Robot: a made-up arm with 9 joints. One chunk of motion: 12 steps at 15 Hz.
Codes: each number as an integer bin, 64 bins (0 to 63) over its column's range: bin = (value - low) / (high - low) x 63, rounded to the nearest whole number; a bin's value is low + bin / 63 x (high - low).
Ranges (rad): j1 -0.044..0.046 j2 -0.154..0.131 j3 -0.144..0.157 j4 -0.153..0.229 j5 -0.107..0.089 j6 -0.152..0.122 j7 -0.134..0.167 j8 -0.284..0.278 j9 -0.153..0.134
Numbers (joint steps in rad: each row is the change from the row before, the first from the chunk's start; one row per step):
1: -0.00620 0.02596 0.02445 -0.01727 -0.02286 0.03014 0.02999 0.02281 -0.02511
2: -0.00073 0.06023 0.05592 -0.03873 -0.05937 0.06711 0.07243 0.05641 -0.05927
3: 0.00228 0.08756 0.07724 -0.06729 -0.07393 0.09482 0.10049 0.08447 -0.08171
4: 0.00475 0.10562 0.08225 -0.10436 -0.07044 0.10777 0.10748 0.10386 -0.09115
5: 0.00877 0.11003 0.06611 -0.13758 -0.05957 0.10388 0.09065 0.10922 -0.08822
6: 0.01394 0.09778 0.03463 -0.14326 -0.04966 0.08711 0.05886 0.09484 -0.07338
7: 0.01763 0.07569 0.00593 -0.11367 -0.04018 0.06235 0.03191 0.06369 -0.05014
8: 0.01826 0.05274 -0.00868 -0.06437 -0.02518 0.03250 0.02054 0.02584 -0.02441
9: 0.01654 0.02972 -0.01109 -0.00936 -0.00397 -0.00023 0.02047 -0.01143 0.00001
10: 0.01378 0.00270 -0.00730 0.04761 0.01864 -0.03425 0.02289 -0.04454 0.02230
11: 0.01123 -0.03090 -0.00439 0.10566 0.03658 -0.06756 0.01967 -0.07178 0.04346
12: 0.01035 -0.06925 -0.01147 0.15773 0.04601 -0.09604 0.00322 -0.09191 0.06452
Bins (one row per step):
1: 26 40 35 22 27 42 34 34 28
2: 30 47 42 19 15 50 43 38 21
3: 32 53 46 14 11 57 49 41 16
4: 34 57 47 8 12 60 51 43 14
5: 37 58 44 3 15 59 47 44 14
6: 41 56 37 2 18 55 40 42 17
7: 43 51 31 6 21 49 35 39 23
8: 44 46 28 15 26 42 32 35 28
9: 42 41 28 24 33 35 32 31 34
10: 40 35 29 33 40 27 33 27 38
11: 39 27 29 43 46 19 32 24 43
12: 38 19 28 51 49 13 29 22 48

